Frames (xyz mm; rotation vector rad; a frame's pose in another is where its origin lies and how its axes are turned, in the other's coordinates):
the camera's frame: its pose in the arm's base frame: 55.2 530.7 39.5 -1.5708 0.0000 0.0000
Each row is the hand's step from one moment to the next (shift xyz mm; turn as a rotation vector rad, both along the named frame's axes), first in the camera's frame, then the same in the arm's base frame.
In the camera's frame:
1: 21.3 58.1 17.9 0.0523 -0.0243 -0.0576
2: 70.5 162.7 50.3 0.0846 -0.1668 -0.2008
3: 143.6 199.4 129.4 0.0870 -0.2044 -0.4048
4: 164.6 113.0 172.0 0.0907 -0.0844 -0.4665
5: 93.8 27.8 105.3 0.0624 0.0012 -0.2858
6: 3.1 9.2 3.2 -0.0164 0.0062 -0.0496
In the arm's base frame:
1: 21.3 17.9 -58.1 0.0523 -0.0576 0.0243
2: 70.5 50.3 -162.7 0.0846 -0.2008 0.1668
3: 143.6 129.4 -199.4 0.0870 -0.4048 0.2044
4: 164.6 172.0 -113.0 0.0907 -0.4665 0.0844
5: 93.8 105.3 -27.8 0.0624 -0.2858 -0.0012
6: 3.1 3.2 -9.2 -0.0164 -0.0496 -0.0062

